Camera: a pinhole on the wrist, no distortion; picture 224 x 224 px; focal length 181.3 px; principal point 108.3 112.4 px. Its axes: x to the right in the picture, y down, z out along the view. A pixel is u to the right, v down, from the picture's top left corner.
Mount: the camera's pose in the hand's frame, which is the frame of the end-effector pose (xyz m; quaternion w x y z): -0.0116 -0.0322 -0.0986 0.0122 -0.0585 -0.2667 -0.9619
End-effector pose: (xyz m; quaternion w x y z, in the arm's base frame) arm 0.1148 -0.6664 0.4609 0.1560 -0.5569 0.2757 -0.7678
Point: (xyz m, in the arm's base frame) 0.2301 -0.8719 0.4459
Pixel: 85.1 93.0
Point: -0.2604 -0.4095 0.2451
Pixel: behind the camera
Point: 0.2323 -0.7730 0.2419
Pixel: 217.2 32.1
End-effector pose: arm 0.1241 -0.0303 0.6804 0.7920 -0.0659 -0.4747 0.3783
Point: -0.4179 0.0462 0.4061
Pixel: 214.9 25.2
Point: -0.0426 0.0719 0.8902
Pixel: 32.5 160.7
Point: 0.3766 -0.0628 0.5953
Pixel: behind the camera
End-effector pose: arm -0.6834 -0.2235 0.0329 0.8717 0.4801 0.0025 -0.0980
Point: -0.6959 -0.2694 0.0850
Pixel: 128.1 158.5
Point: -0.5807 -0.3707 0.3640
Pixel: 87.1 109.0
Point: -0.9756 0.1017 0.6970
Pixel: outside the picture
